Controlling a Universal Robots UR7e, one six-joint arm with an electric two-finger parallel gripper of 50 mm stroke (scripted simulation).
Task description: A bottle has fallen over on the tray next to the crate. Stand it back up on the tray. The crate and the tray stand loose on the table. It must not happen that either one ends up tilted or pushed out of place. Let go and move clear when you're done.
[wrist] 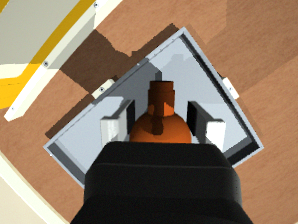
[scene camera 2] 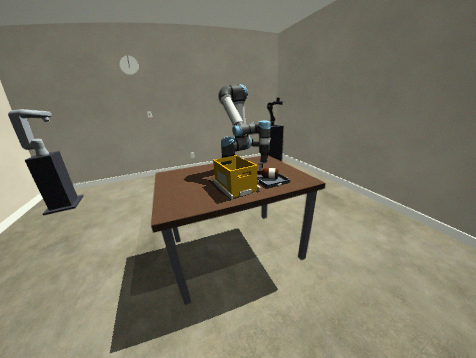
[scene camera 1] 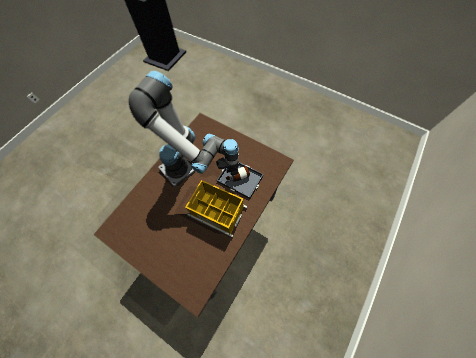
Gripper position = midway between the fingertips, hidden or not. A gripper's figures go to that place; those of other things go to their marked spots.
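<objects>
Gripper (wrist: 160, 111), 160 mm from the lens. Brown bottle (wrist: 160, 123), 170 mm from the lens.
</objects>
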